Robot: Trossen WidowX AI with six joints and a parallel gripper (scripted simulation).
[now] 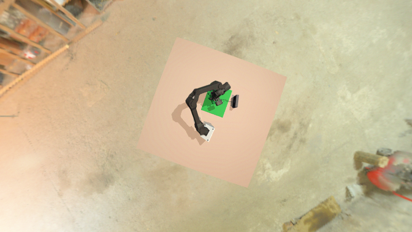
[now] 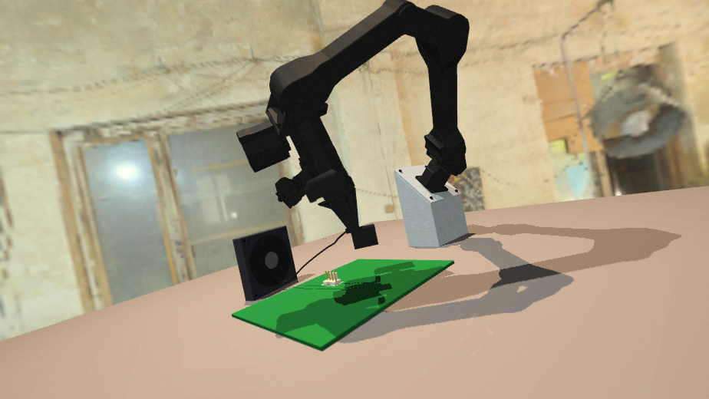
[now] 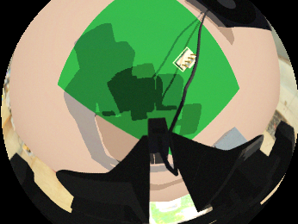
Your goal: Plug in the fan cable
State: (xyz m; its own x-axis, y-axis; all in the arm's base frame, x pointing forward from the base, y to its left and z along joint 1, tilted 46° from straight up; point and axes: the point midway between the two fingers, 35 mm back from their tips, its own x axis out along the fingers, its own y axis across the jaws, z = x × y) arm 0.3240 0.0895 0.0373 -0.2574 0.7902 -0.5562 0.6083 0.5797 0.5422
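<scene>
Right now the green board is 10 mm ahead of my gripper tip, 40 mm to the right of it and 110 mm below it. The rest, counted from my gripper tip: black plug 10 mm behind, 10 mm to the left, 10 mm below; then four-pin header 10 mm ahead, 90 mm to the right, 90 mm below; then black fan 80 mm ahead, 210 mm to the right, 30 mm below.
</scene>
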